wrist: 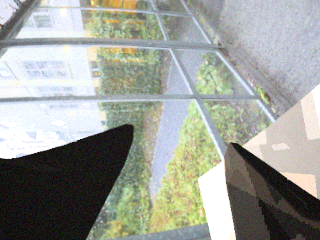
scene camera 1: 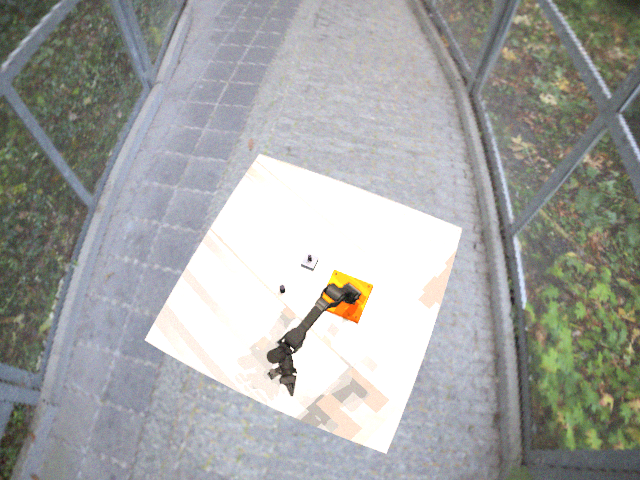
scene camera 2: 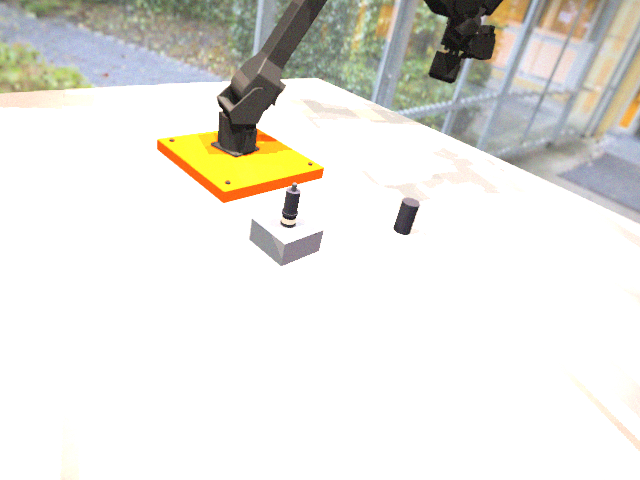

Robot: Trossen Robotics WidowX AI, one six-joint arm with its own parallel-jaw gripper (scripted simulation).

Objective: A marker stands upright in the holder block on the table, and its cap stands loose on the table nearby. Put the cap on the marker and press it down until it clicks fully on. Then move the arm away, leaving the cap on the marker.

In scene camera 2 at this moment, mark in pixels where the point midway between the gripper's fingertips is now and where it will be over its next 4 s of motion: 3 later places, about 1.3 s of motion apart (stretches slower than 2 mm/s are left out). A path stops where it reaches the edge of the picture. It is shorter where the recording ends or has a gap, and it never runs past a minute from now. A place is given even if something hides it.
My gripper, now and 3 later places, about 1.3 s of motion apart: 448,48; 428,166; 409,213; 413,194
